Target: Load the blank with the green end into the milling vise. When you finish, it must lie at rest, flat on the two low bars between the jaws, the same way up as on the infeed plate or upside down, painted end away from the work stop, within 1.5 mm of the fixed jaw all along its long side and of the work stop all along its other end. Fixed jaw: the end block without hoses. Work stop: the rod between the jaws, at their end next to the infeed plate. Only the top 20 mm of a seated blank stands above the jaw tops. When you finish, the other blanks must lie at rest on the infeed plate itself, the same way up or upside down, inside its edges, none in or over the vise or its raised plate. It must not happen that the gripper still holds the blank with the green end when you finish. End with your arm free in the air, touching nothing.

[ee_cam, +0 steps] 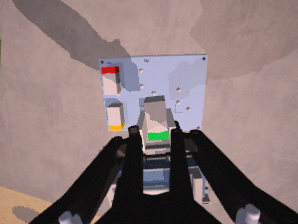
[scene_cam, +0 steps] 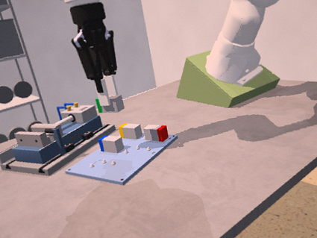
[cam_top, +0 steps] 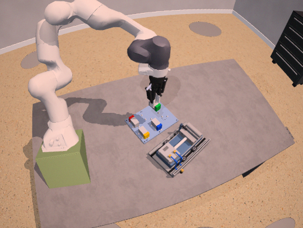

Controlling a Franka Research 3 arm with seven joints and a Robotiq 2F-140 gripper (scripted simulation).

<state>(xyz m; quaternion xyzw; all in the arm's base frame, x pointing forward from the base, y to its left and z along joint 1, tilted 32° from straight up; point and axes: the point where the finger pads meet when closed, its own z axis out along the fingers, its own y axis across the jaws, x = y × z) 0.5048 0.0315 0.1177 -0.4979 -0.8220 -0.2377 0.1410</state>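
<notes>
Now: the black work stop rod 130 mm ahead of my hand, 140 mm to the right of it and 90 mm below it. The rest, counted from my hand: blue-ended blank (50 mm to the right, 160 mm below); light blue infeed plate (10 mm behind, 180 mm below); green-ended blank (40 mm below).
</notes>
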